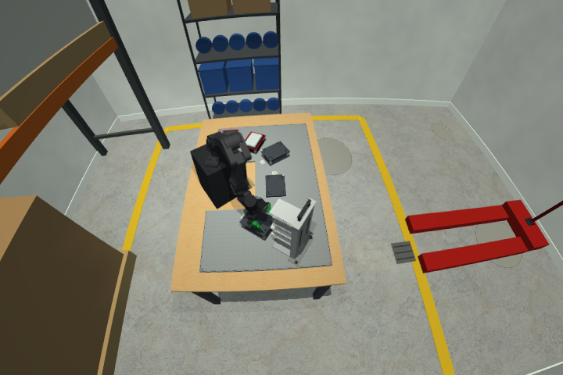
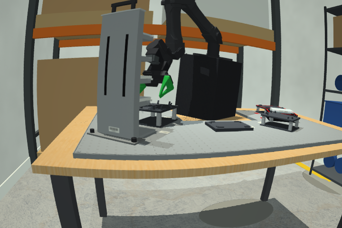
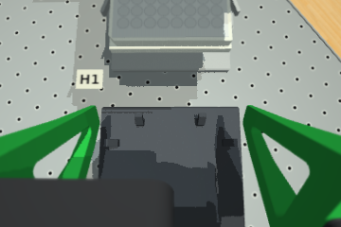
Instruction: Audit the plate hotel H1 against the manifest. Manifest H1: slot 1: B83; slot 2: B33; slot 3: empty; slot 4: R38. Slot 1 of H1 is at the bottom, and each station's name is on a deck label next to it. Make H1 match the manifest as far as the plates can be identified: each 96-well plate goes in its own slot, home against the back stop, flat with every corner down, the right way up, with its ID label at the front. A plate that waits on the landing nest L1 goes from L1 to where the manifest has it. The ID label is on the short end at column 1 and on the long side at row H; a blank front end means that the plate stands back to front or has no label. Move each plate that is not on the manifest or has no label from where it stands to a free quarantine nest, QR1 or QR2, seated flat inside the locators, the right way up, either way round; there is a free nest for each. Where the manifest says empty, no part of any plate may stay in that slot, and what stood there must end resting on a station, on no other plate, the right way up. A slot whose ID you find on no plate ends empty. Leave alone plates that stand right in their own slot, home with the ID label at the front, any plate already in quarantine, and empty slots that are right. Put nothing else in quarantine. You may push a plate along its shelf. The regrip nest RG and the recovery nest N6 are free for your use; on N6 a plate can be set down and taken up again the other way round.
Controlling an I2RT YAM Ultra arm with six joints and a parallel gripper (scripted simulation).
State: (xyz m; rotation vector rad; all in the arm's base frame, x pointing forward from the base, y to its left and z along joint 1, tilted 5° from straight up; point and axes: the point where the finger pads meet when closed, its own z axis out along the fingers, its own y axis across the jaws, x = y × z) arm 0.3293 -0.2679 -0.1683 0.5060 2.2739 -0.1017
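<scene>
My gripper is now 60 mm past the dark regrip nest, 60 mm above it and 20 mm to the right of it. From my hand the other things lie so: RG label: 150 mm behind, 110 mm below, 70 mm to the left; grey plate hotel H1: 180 mm ahead, 80 mm to the right, 80 mm above; H1 deck label: 110 mm below, 100 mm ahead, 70 mm to the left.
</scene>
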